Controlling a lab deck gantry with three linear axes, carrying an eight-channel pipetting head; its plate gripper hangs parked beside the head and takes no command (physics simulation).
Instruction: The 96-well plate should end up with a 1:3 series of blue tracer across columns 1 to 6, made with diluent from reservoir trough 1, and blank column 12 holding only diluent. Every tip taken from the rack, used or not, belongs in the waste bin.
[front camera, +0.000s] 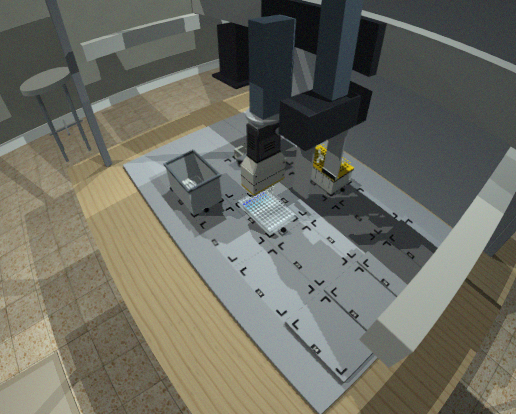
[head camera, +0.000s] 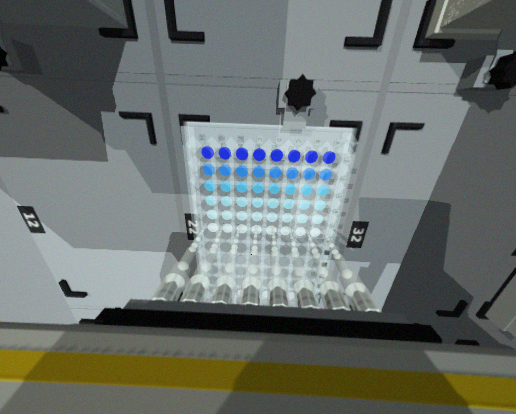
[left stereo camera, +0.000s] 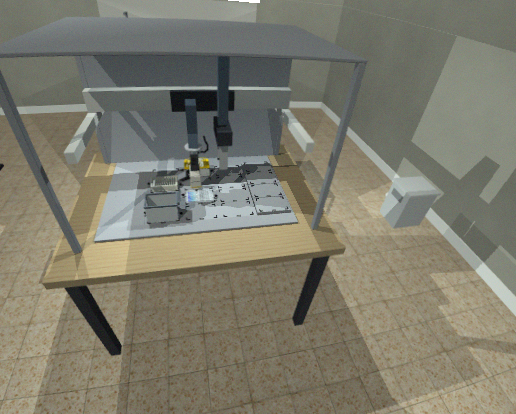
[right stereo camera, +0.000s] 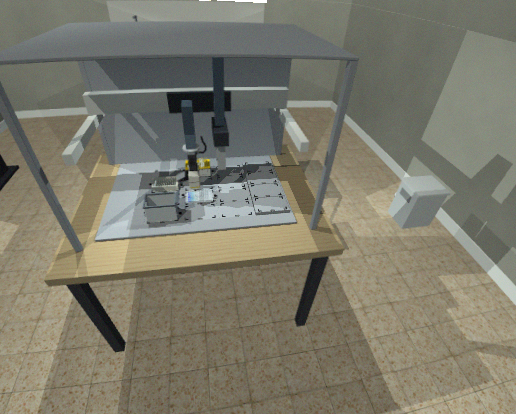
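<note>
The 96-well plate (front camera: 267, 212) (head camera: 257, 202) (left stereo camera: 200, 195) (right stereo camera: 200, 195) shows six filled columns in the head camera, fading from dark blue to nearly clear. Beyond them, tips cover the wells, so column 12 cannot be read. The pipetting head (front camera: 262, 172) (left stereo camera: 195, 179) (right stereo camera: 193, 179) is over the plate with eight pale tips on; whether they enter wells is unclear. The waste bin (front camera: 205, 195) (left stereo camera: 162, 211) (right stereo camera: 162, 212) holds pale tips. The yellow tip rack (front camera: 331, 185) is partly filled. The reservoir (left stereo camera: 164, 188) (right stereo camera: 164, 188) stands behind the bin. The parked gripper (front camera: 320, 170) is open and empty.
The gripper's dark carrier (front camera: 322, 117) (left stereo camera: 223, 132) (right stereo camera: 220, 132) hangs beside the head. A black knob (head camera: 300, 93) sits at the plate's edge. Corner brackets mark slots on the grey deck (front camera: 250, 320). Side rails and frame posts stand around the table.
</note>
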